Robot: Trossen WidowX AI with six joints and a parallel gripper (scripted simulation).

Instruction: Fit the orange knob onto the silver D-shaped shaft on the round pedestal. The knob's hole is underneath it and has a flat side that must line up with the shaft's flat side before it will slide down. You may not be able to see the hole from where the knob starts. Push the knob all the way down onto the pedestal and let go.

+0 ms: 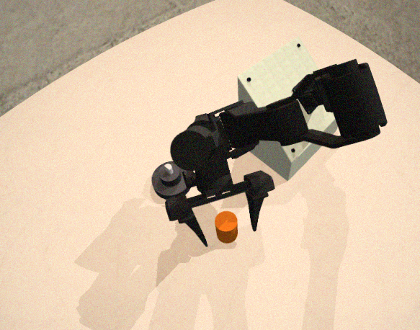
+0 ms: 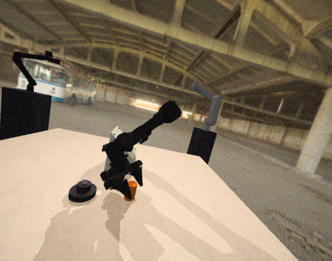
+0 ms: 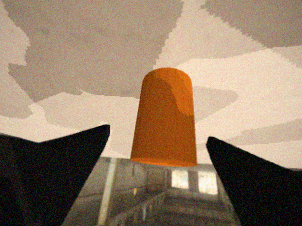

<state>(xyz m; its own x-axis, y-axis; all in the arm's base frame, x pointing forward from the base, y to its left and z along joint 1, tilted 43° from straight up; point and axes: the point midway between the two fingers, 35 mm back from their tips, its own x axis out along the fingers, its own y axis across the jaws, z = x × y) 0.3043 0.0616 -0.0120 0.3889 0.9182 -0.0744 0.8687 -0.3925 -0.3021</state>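
The orange knob is 20 mm to the right of my gripper tip, 10 mm behind it and 10 mm above it. Round my gripper tip: dark round pedestal: 190 mm to the right, 20 mm behind.
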